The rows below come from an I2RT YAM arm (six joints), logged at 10 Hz.
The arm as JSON. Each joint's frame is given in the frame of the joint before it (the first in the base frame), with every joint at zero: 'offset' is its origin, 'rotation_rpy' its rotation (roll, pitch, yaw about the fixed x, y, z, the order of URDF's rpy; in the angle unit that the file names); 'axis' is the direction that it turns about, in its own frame. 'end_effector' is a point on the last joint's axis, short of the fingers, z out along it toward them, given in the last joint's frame.
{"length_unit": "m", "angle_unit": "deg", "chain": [
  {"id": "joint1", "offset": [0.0, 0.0, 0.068], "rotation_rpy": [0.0, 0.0, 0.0], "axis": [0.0, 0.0, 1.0]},
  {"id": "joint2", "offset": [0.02, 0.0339, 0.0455], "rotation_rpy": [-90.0, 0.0, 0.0], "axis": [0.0, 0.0, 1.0]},
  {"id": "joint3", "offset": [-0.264, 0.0, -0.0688], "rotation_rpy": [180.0, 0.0, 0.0], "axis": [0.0, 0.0, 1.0]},
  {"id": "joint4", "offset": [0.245, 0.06, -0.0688], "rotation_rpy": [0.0, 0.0, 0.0], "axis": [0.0, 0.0, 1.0]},
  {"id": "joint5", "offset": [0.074, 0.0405, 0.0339], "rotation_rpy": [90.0, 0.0, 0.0], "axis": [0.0, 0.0, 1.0]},
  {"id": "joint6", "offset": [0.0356, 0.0, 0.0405], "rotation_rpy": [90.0, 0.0, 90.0], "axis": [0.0, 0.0, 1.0]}
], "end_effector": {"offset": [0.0, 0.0, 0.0], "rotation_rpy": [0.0, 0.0, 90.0]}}
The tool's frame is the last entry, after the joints.
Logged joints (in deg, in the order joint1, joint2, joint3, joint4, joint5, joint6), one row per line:
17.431, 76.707, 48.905, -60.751, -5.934, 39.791
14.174, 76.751, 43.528, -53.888, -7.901, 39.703
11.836, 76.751, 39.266, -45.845, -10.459, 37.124
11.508, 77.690, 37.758, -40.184, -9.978, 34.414
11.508, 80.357, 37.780, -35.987, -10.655, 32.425
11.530, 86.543, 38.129, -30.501, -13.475, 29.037
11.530, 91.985, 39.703, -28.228, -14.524, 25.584
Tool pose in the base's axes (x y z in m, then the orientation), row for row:
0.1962, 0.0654, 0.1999, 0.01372, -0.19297, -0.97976, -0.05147
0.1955, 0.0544, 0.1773, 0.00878, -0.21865, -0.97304, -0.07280
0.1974, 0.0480, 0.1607, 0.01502, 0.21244, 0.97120, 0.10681
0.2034, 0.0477, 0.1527, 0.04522, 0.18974, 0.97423, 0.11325
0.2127, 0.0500, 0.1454, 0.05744, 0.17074, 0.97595, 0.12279
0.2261, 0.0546, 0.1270, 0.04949, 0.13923, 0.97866, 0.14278
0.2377, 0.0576, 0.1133, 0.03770, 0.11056, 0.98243, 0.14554
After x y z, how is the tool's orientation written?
As a quaternion, w x y z.
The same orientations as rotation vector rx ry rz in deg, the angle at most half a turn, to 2 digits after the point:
-34.43, -174.83, -9.18
-39.14, -174.18, -13.03
37.88, 173.16, 19.04
33.20, 170.49, 19.82
29.66, 169.52, 21.33
24.30, 170.82, 24.92
19.44, 172.72, 25.59

